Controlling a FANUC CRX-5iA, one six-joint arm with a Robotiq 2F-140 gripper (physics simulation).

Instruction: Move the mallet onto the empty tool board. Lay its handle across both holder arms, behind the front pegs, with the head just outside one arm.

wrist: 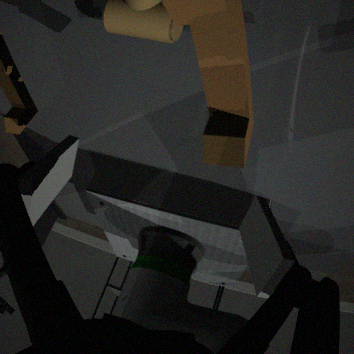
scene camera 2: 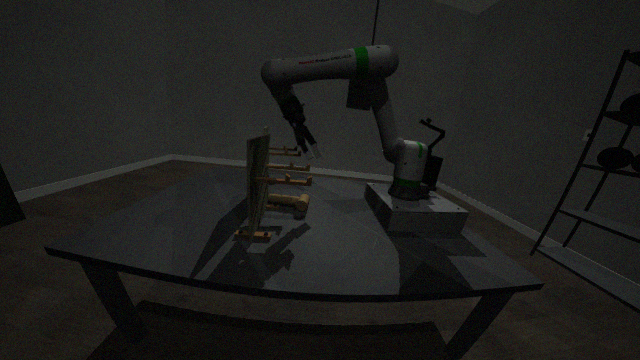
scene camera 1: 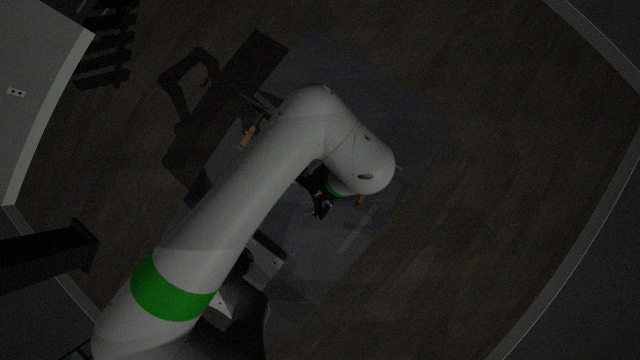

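Observation:
The pale wooden mallet is low down by the table, below the holder arms. In scene camera 2 its handle points toward the upright boards and its head faces the robot base. Its exact support is unclear. My gripper is open and empty, high above the mallet, near the holder arm ends. The tool boards stand upright, seen nearly edge-on; which board is which is unclear. A pegged holder arm is nearest scene camera 2. A large holder arm shows in the wrist view. The robot arm hides much in scene camera 1.
More holder arms stick out toward the robot base. A wooden foot supports a board on the dark table. The robot's grey base block stands across from the boards. A shelf rack is at the right.

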